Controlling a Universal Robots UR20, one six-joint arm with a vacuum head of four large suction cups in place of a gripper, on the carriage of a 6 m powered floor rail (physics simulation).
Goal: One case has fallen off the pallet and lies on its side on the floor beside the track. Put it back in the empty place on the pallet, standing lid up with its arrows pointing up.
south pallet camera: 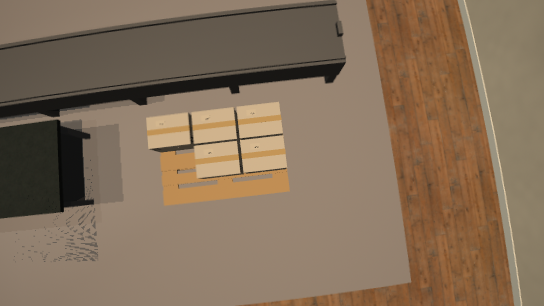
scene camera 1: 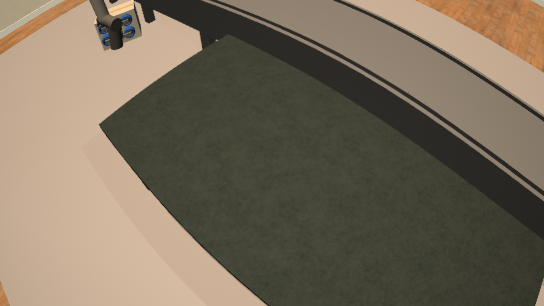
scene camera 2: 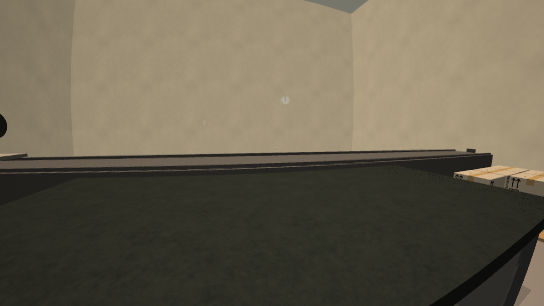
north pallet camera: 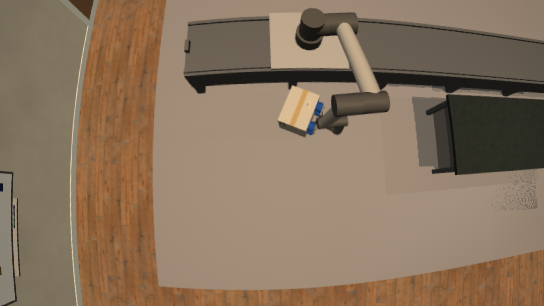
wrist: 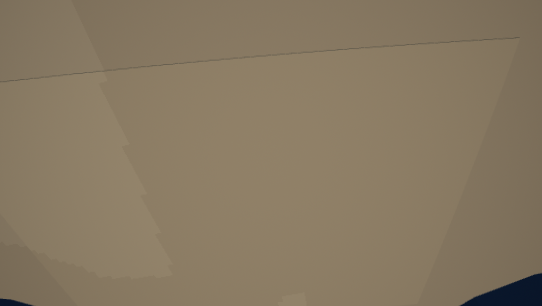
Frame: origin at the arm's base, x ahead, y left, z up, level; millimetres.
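Seen in the pictures: end effector, tool point: (wrist: pixel 272 208).
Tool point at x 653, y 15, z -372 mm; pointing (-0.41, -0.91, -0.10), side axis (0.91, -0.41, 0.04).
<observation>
A point is followed by its place in that frame.
The case (north pallet camera: pixel 298 111) @[x 629, y -107, z -254 mm] (scene camera 1: pixel 138 31) @[x 503, y 118, z -471 mm] is held from one side by my vacuum head (north pallet camera: pixel 315 119) @[x 653, y 15, z -373 mm] (scene camera 1: pixel 116 31) @[x 653, y 15, z -373 mm], whose blue cups are on its side face. In the north pallet camera its taped, labelled face is up and it is turned at an angle, beside the track. Its arrows are too small to read, and its height above the floor is unclear. The pallet (south pallet camera: pixel 227 192) @[x 1293, y 4565, z -426 mm] carries several cases: three in the row by the track and two in the front row. The empty place is at the front left, where bare slats show. A pale surface fills the wrist view.
The rail track (north pallet camera: pixel 225 47) (south pallet camera: pixel 200 52) (scene camera 1: pixel 450 75) (scene camera 2: pixel 225 161) runs along the pallet's side. A dark green table (scene camera 1: pixel 310 165) @[x 856, y 2203, z -40 mm] (scene camera 2: pixel 250 235) @[x 1050, y 2127, z -40 mm] (north pallet camera: pixel 500 135) @[x 923, y 2039, z -40 mm] (south pallet camera: pixel 27 170) @[x 914, y 2909, z -39 mm] stands between the held case and the pallet. The arm's carriage plate (north pallet camera: pixel 282 55) @[x 172, y -245, z 0 mm] is on the track.
</observation>
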